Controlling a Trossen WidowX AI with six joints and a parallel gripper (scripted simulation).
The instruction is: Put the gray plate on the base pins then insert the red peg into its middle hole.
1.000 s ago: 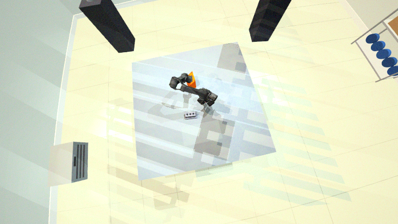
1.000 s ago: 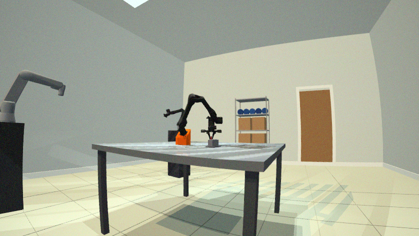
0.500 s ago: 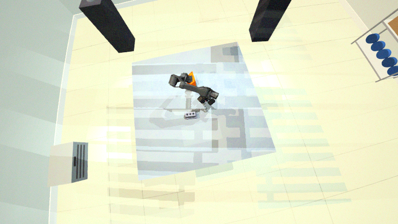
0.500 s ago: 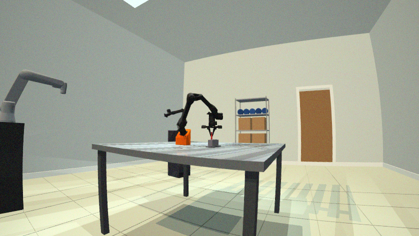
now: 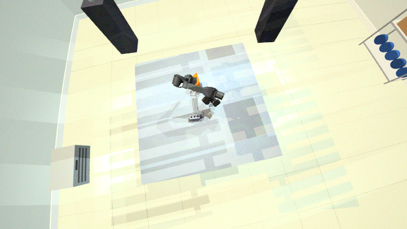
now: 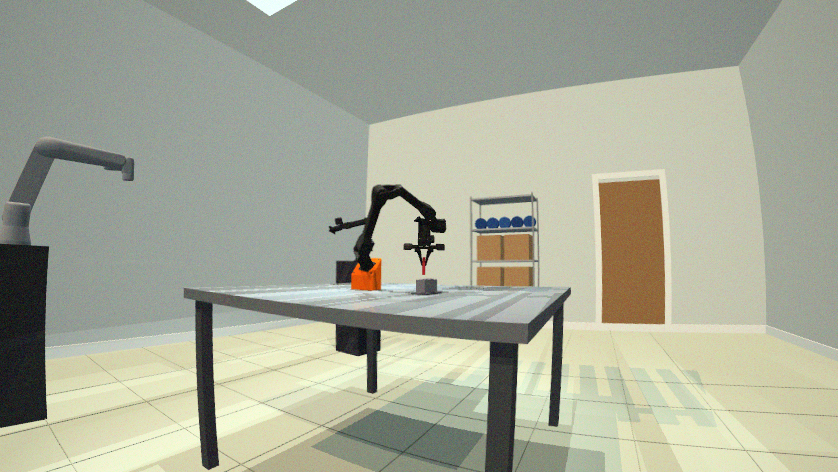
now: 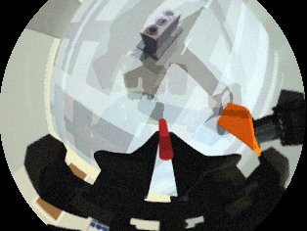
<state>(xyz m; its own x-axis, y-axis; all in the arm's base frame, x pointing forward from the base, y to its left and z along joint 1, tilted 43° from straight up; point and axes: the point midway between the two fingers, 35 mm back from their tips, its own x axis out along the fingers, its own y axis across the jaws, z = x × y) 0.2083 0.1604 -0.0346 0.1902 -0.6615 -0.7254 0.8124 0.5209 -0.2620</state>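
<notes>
The gray plate is 13 cm ahead of my gripper tip, 16 cm to the right of it and 7 cm below it. Round my gripper tip: red peg right at my gripper tip.
</notes>
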